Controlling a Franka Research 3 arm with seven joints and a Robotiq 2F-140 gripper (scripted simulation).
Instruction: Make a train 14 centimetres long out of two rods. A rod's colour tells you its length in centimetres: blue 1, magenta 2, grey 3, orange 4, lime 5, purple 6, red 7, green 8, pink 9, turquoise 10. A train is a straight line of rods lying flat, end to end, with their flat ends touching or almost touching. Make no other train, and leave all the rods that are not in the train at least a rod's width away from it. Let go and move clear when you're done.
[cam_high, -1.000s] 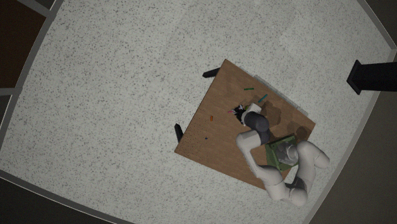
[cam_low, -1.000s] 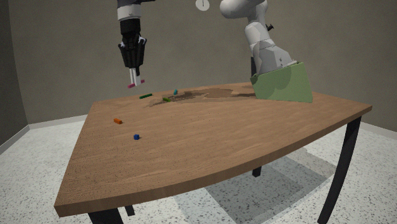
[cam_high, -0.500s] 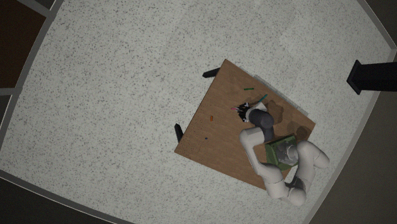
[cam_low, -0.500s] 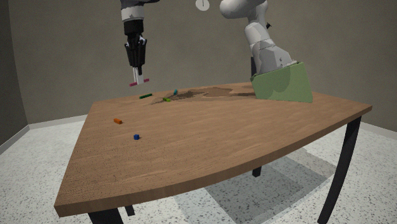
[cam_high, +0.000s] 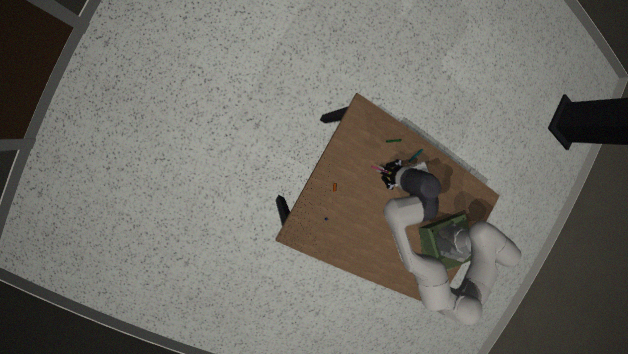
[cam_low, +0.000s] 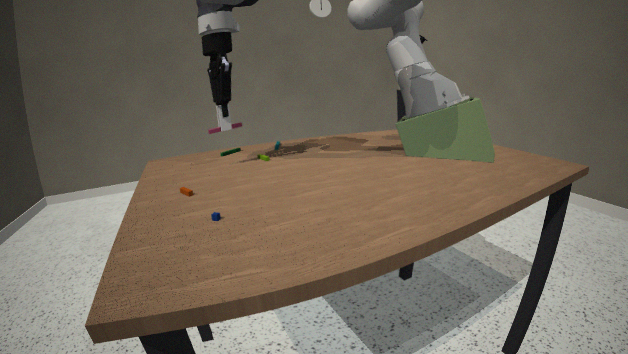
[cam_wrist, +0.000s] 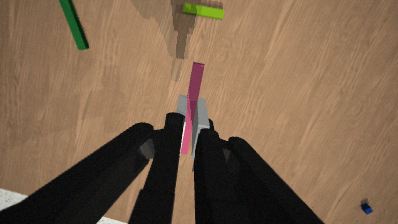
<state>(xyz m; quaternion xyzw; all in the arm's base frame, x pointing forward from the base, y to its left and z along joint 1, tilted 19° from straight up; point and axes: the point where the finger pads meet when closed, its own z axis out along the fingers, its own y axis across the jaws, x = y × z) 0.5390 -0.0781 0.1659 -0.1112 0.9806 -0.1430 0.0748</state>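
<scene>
My gripper is now 120 mm above the lime rod, 100 mm past it and 30 mm to the left of it. Also, from my hand: pink rod (30 mm below); orange rod (180 mm to the left, 120 mm below, 110 mm ahead); green rod (170 mm to the right, 120 mm below, 30 mm behind).
</scene>
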